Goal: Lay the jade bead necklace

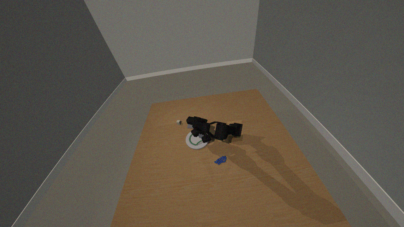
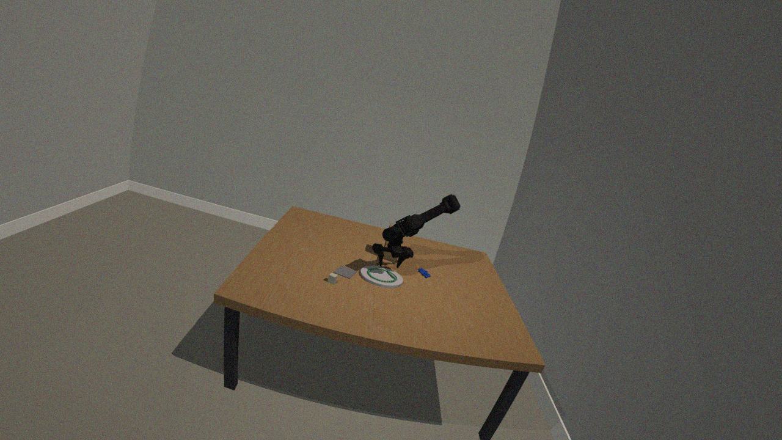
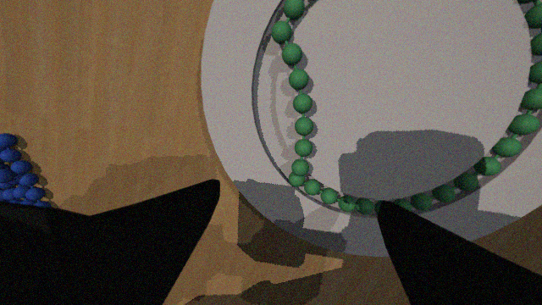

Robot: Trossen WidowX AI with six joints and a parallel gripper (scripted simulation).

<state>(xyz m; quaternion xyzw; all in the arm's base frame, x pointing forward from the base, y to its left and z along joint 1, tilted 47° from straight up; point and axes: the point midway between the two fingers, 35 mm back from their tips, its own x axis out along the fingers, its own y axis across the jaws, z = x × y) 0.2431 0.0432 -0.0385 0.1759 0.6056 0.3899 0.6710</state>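
Right now my gripper tip is 6 cm short of the round bead board, 2 cm to the left of it and 3 cm above it. Also, from my gripper tip: pale block 24 cm ahead, 23 cm to the right, 2 cm below; flat grey plate 10 cm ahead, 19 cm to the right, 3 cm below.
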